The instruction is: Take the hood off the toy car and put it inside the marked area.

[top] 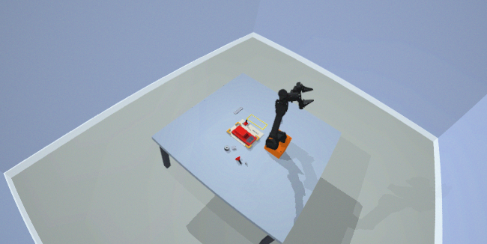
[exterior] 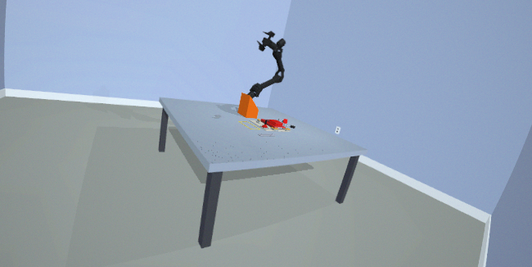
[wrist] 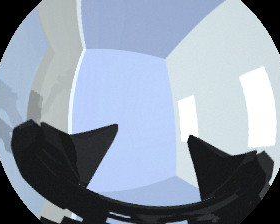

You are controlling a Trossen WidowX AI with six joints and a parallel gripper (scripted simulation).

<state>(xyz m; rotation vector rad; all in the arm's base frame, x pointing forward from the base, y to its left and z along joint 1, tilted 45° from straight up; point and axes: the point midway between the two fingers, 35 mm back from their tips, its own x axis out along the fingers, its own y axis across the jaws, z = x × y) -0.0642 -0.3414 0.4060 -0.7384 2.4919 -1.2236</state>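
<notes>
Now: gripper tip 40 cm short of the red hood, 5 cm to the right of it and 66 cm above it. Also, from my gripper tip: grey wheel 39 cm ahead, 25 cm to the left, 69 cm below.
</notes>
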